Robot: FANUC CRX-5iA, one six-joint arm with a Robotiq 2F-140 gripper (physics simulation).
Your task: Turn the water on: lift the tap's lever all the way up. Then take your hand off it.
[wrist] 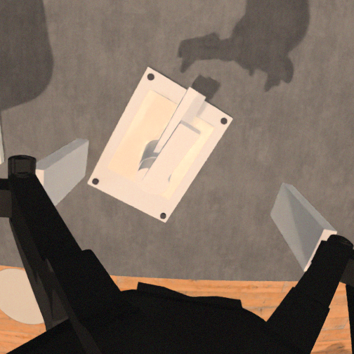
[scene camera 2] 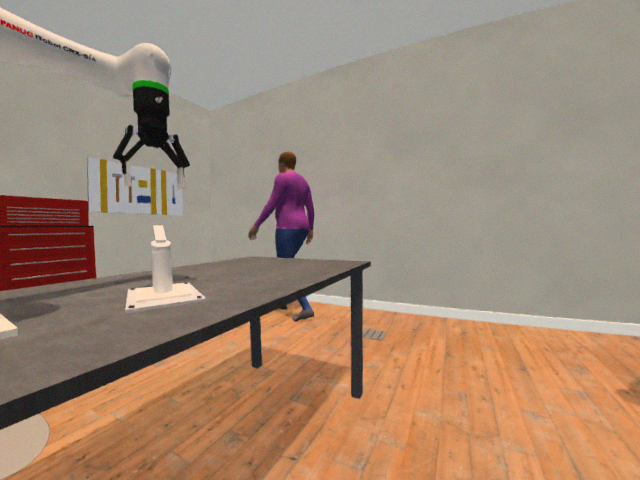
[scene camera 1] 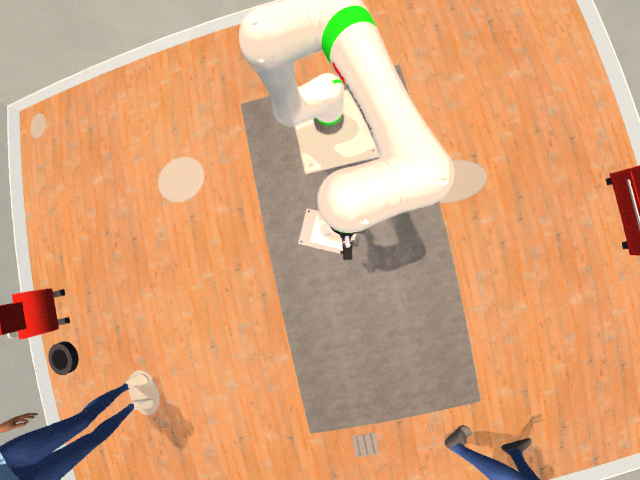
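Pixels of known places: gripper, fingertip midpoint: (scene camera 2: 156, 188); arm's base, origin of the base link: (scene camera 1: 328, 120).
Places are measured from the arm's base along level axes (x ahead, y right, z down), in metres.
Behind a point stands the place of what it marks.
Note:
The white tap (scene camera 2: 162, 268) {x 0.511, y 0.159, z -0.065 m} stands upright on its white base plate (scene camera 1: 308, 227) {x 0.482, y 0.219, z 0.007 m} (scene camera 2: 180, 297) {x 0.515, y 0.224, z 0.006 m} (wrist: 125, 126) on the grey table (scene camera 1: 382, 335) {x 1.055, y 0.005, z 0.015 m} (scene camera 2: 289, 268) {x 1.096, y 0.177, z 0.015 m} (wrist: 240, 165). Its flat lever (scene camera 2: 159, 233) {x 0.538, y 0.108, z -0.157 m} (wrist: 172, 155) slants steeply upward from the top of the column in the second scene view. The spout (wrist: 186, 112) shows beside the lever in the wrist view. My gripper (scene camera 1: 347, 248) (scene camera 2: 154, 178) {x 0.552, y 0.077, z -0.289 m} (wrist: 183, 178) is wide open and empty, pointing down above the tap. Its fingertips are apart from the lever, with a visible gap above it. The arm covers part of the tap in the first scene view.
The arm's pale mounting plate (scene camera 1: 338, 149) {x 0.155, y -0.009, z 0.001 m} lies behind the tap on the table. A person in a purple top (scene camera 2: 292, 201) stands beyond the table. Another person's legs (scene camera 1: 87, 418) show at the lower left. A red tool cabinet (scene camera 1: 626, 211) (scene camera 2: 46, 253) stands off the table.

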